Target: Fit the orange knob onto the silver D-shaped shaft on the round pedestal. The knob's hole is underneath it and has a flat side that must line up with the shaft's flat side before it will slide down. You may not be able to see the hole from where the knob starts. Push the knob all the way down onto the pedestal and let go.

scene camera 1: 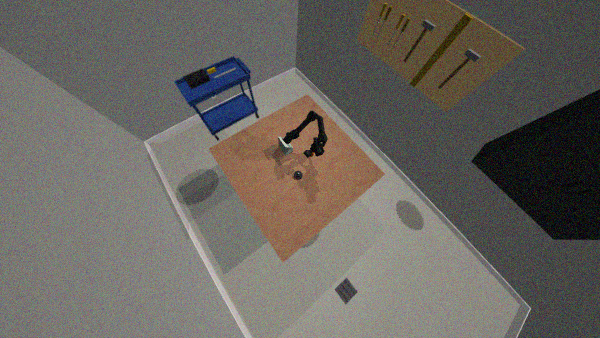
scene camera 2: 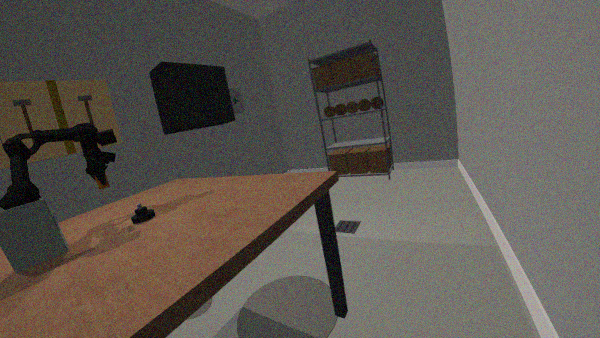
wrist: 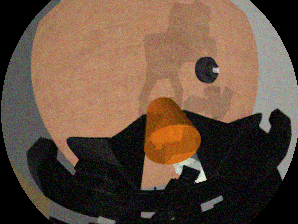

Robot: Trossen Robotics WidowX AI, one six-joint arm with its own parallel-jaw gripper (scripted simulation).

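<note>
My gripper (scene camera 2: 103, 185) is visible to me, and the same gripper shows again at (wrist: 164, 115). It holds an orange knob (wrist: 170, 137).
</note>
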